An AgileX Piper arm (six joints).
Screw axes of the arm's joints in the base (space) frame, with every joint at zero. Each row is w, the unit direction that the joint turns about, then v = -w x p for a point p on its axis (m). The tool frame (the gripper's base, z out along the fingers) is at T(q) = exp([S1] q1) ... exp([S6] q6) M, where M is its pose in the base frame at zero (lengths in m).
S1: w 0 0 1 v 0.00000 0.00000 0.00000
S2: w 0 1 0 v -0.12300 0.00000 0.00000
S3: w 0 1 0 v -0.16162 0.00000 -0.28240
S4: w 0.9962 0 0.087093 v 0.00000 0.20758 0.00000
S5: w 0 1 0 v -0.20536 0.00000 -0.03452
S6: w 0.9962 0 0.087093 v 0.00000 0.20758 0.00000
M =
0.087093 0 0.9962 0.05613
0 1 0 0.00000
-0.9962 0 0.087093 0.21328
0 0 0 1
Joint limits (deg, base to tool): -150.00..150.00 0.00..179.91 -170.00..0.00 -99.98..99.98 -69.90..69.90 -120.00..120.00
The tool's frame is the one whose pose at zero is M.
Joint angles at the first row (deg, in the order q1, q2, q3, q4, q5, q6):
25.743, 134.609, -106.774, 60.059, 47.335, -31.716
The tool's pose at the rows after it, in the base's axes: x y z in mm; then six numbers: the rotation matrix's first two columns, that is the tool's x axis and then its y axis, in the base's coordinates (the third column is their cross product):
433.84, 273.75, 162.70, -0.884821, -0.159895, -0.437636, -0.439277, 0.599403, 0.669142
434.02, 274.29, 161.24, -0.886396, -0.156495, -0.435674, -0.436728, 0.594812, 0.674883
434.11, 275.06, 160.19, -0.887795, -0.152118, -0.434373, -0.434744, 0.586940, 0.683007
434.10, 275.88, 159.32, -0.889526, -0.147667, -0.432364, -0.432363, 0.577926, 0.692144
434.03, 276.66, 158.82, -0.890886, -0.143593, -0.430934, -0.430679, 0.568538, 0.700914
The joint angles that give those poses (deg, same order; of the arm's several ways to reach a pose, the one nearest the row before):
25.743, 134.919, -106.777, 60.376, 47.315, -31.809
25.743, 135.153, -106.775, 61.058, 47.340, -32.192
25.744, 135.375, -106.773, 62.047, 47.444, -32.772
25.744, 135.586, -106.774, 63.100, 47.625, -33.349
25.743, 135.753, -106.772, 64.131, 47.834, -33.931

